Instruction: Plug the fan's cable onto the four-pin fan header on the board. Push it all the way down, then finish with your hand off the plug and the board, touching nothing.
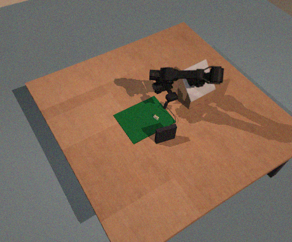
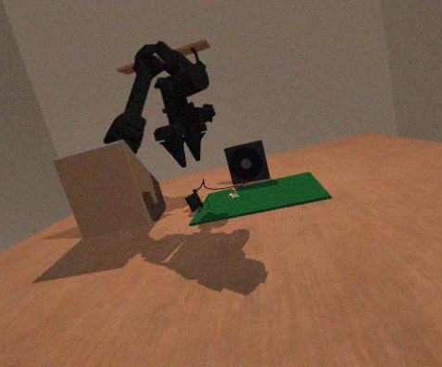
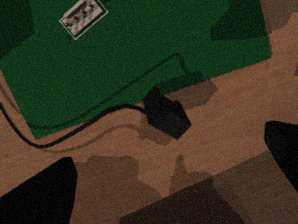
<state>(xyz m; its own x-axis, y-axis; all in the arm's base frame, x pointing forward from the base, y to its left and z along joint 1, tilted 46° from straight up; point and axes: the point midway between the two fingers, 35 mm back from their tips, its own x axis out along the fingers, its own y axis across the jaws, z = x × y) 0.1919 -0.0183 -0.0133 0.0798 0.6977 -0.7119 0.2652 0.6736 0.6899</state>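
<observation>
Now: gripper tip 100 mm above the black plug and 20 mm past it. From my gripper tip the other things lie so: green board: 140 mm ahead, 130 mm below, 10 mm to the right; dark square fan: 160 mm to the left, 140 mm ahead, 60 mm below.
</observation>
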